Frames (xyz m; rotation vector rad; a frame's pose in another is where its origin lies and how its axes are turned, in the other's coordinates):
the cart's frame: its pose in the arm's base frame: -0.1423 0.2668 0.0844 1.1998 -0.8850 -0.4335
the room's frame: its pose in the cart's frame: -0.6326 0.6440 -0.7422 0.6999 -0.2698 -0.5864
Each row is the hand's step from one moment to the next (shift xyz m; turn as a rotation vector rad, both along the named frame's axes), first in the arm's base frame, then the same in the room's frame.
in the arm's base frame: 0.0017 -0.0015 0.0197 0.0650 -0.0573 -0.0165
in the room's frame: -0.0029 0.0155 -0.0120 0.0854 -0.0081 -0.0204
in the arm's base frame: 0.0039 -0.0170 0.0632 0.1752 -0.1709 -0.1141
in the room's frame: -0.0004 0.0565 -0.0332 0.2611 -0.0681 -0.0099
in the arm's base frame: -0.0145 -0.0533 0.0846 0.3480 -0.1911 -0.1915
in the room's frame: 0.0131 0.0983 -0.0195 0.3913 -0.1823 -0.0890
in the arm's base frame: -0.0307 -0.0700 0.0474 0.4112 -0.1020 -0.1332
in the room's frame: 0.0270 0.0836 0.0194 0.3399 -0.2047 -0.1994
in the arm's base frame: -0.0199 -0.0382 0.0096 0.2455 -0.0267 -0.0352
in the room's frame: 0.0172 0.0340 0.0222 0.1644 -0.1047 -0.1557
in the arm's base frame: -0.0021 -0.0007 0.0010 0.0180 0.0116 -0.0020
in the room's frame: -0.0008 0.0019 0.0012 0.0011 -0.0140 -0.0163
